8 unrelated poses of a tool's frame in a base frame.
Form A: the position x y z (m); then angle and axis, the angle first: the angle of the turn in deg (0 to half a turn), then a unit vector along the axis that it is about.
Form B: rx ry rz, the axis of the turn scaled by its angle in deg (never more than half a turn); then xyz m. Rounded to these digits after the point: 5 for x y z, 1 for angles.
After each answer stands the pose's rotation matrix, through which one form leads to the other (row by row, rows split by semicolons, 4 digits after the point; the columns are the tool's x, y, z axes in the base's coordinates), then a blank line. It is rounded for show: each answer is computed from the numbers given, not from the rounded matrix.
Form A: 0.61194, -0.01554, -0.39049, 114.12, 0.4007, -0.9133, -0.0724
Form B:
45.7, -104.2, -8.3, 0.61194, -0.01554, -0.39049
-0.1825 -0.4495 -0.8745; -0.5816 0.7664 -0.2726; 0.7927 0.4589 -0.4013

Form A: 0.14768, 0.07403, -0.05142, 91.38, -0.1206, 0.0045, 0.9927
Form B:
-11.0, 0.4, 90.7, 0.14768, 0.07403, -0.05142
-0.0092 -0.9930 -0.1181; 0.9918 -0.0241 0.1251; -0.1271 -0.1160 0.9851

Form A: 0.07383, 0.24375, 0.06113, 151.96, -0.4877, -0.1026, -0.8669
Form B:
-74.1, -15.6, -131.7, 0.07383, 0.24375, 0.06113
-0.4348 0.5018 0.7478; -0.3133 -0.8628 0.3967; 0.8443 -0.0618 0.5323

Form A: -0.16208, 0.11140, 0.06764, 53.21, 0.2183, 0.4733, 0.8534
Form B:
11.6, 25.2, 45.4, -0.16208, 0.11140, 0.06764
0.6180 -0.6420 0.4538; 0.7249 0.6887 -0.0128; -0.3043 0.3368 0.8910

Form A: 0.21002, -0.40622, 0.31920, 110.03, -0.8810, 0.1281, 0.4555
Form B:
-96.9, 14.1, 50.1, 0.21002, -0.40622, 0.31920
0.6994 -0.5794 -0.4184; 0.2764 -0.3205 0.9060; -0.6591 -0.7494 -0.0640

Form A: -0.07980, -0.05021, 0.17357, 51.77, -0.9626, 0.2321, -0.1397
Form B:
-49.8, 12.0, -7.2, -0.07980, -0.05021, 0.17357
0.9720 0.0246 0.2336; -0.1949 0.6394 0.7438; -0.1311 -0.7685 0.6263

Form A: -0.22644, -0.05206, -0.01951, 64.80, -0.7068, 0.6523, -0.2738
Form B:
-45.8, 42.3, -17.7, -0.22644, -0.05206, -0.01951
0.7126 -0.0170 0.7013; -0.5125 0.6701 0.5370; -0.4791 -0.7421 0.4688

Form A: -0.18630, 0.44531, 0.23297, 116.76, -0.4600, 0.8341, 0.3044
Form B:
-53.7, 97.4, 35.5, -0.18630, 0.44531, 0.23297
-0.1434 -0.8283 0.5417; -0.2847 0.5587 0.7790; -0.9478 -0.0425 -0.3159

